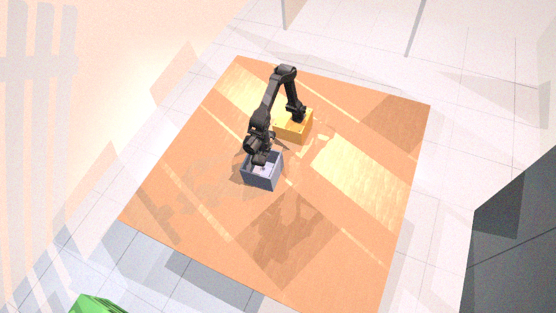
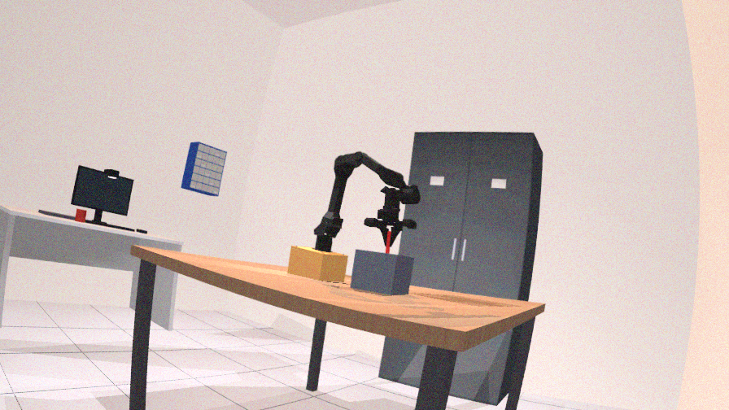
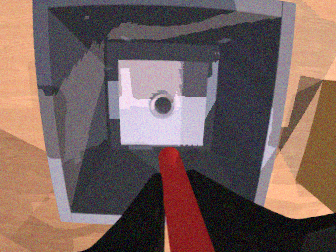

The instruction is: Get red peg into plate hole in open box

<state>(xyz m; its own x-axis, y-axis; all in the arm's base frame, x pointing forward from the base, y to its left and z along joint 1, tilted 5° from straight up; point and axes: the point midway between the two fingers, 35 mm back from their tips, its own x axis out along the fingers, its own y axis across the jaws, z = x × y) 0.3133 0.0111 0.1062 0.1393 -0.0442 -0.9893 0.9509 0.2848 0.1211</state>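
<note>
My gripper tip is now 120 mm above the pale plate, 20 mm to the left of it and 10 mm short of it. The rest, counted from my gripper tip: red peg 20 mm above.
</note>
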